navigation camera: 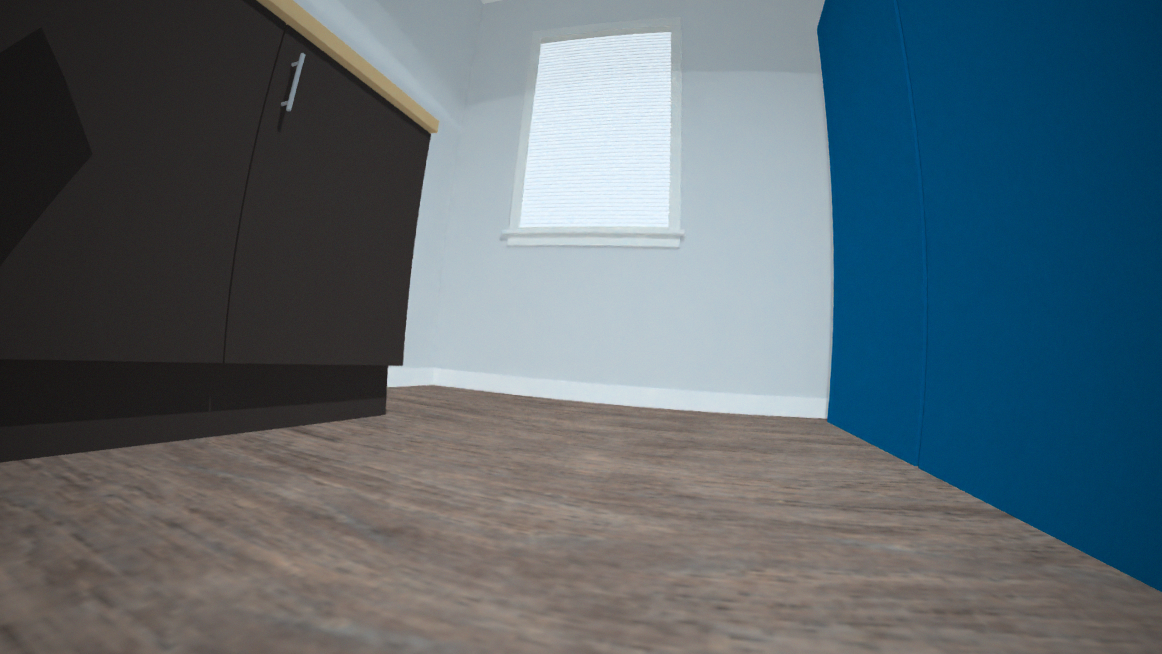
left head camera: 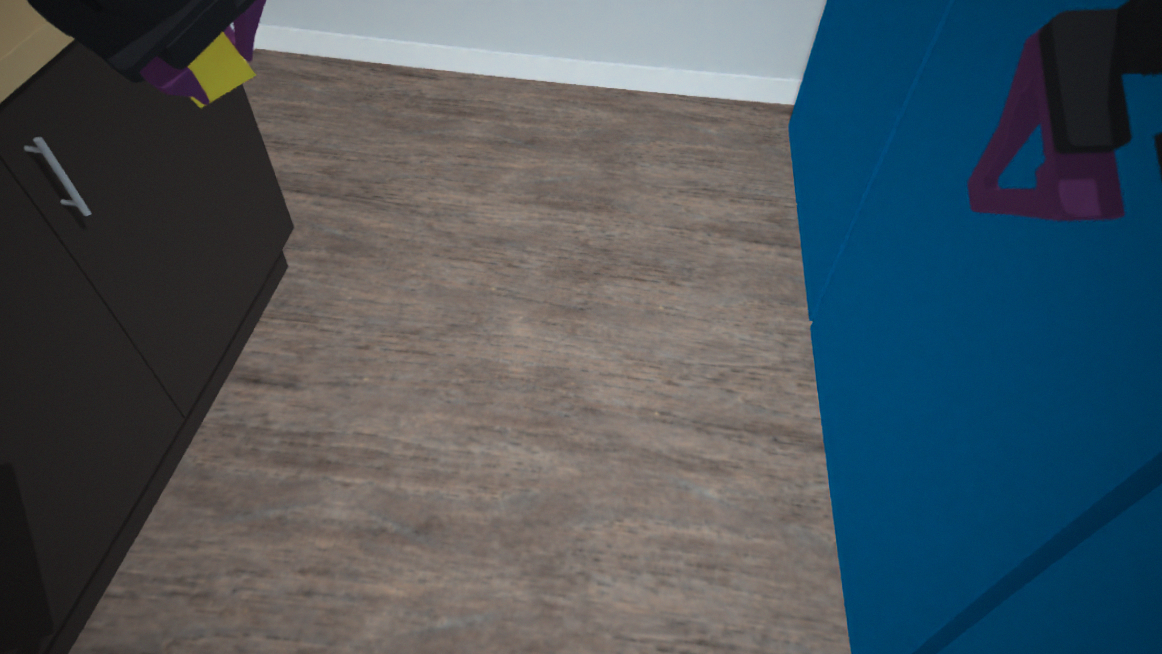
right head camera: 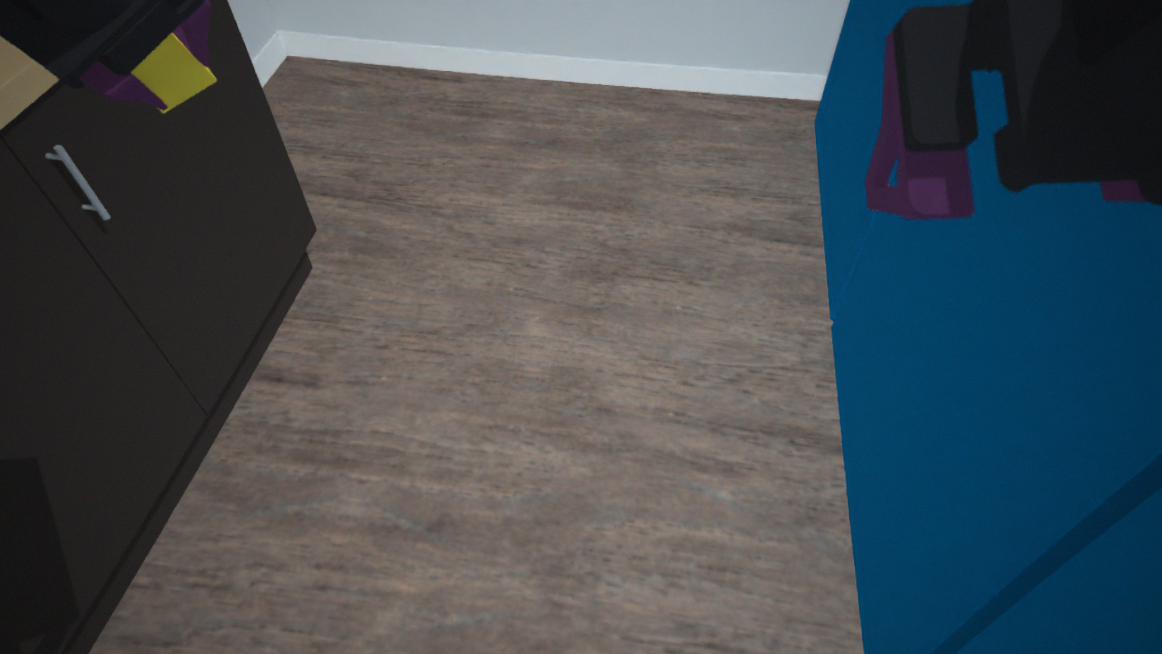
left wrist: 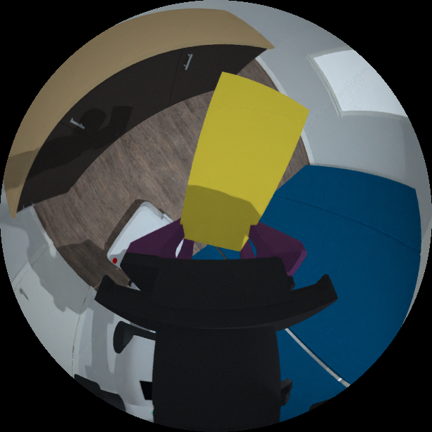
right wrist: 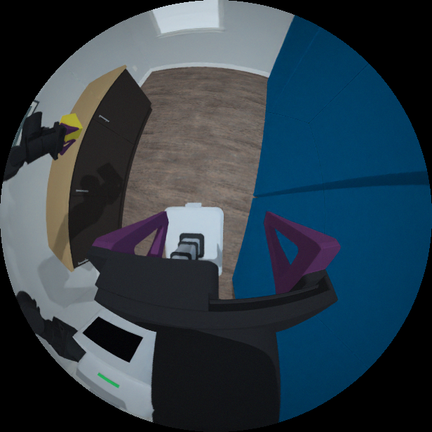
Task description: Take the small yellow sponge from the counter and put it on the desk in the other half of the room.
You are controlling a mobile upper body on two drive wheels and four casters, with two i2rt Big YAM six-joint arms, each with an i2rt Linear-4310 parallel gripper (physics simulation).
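Frame: origin at the left arm's base, x ahead, y left, z up, level; millimetres.
Seen in the pictures: left gripper, fingertip midpoint: (left head camera: 222, 76) (right head camera: 180, 82); right gripper, fingertip midpoint: (left head camera: 1083, 193) (right head camera: 985, 190).
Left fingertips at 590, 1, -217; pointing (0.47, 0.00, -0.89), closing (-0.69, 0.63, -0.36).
A point is followed by its place in that frame, as x, y, z.
The yellow sponge (left head camera: 221, 71) @[594, 2, -215] (right head camera: 175, 74) @[591, 3, -211] (left wrist: 240, 150) (right wrist: 71, 121) is held in the air at the upper left of both head views. My left gripper (left wrist: 215, 215) is shut on one end of it, and the sponge sticks out beyond the purple fingertips. The counter (left wrist: 125, 40) (right wrist: 59, 190) has a light wooden top and stands at the left, close to the left gripper. My right gripper (right wrist: 215, 216) is open and empty, in front of the blue partition at the right. The desk does not show in these views.
The dark cabinet (left head camera: 162, 203) @[1240, 462, -868] (navigation camera: 325, 243) @[1257, 459, -977] with bar handles stands at the left. A tall blue partition (left head camera: 975, 406) @[668, -838, -787] (right wrist: 340, 150) (navigation camera: 1016, 284) @[994, -900, -1026] runs along the right. Wooden floor (left head camera: 520, 324) @[1384, -188, -1410] lies between them, ending at a wall (navigation camera: 748, 243) @[2482, -804, -620] with a window (navigation camera: 597, 129) @[2623, -49, -15].
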